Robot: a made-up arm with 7 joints.
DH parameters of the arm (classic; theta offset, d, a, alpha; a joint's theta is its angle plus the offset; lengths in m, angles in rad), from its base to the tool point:
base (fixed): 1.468 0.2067 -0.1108 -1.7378
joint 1: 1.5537 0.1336 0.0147 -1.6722
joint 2: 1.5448 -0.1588 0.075 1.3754
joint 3: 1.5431 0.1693 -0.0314 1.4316
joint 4: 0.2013 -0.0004 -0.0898 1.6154
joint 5: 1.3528 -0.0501 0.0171 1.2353
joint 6: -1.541 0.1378 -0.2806 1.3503
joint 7: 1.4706 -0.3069 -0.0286 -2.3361
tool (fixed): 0.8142 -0.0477 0 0
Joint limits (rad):
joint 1: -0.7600..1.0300
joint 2: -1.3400..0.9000
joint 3: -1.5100..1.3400
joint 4: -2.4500..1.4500
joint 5: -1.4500..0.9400
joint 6: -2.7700..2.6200
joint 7: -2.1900..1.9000
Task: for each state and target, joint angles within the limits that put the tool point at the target. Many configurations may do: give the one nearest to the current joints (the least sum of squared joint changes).
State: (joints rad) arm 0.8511 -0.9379 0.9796 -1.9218 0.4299 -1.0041 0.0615
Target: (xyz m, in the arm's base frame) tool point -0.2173 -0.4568 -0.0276
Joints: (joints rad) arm 0.5271 -1.0782 0.9334 -1.9007 0.3988 -0.9408 0.0767
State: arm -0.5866 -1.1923 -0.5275 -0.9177 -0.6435 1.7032 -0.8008
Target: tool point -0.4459 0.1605 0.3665
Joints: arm -0.2272 -0.9759 -0.6407 -0.6810 -0.3335 1.5338 -0.6905
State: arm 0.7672 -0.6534 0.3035 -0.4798 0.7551 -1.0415 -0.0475
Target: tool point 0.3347 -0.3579 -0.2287
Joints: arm 1.0300 0.0821 0.2677 -0.5289 0.9400 -1.1190 -0.5616
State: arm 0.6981 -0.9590 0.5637 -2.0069 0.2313 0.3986 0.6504
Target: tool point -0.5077 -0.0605 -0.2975
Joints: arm 0.6448 -1.3400 0.3565 -2.0852 0.5241 0.4402 0.6205
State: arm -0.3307 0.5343 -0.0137 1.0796 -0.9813 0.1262 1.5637
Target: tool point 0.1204 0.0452 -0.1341
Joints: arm -0.4206 0.2957 0.0051 1.4259 -1.0719 -0.3204 1.5813
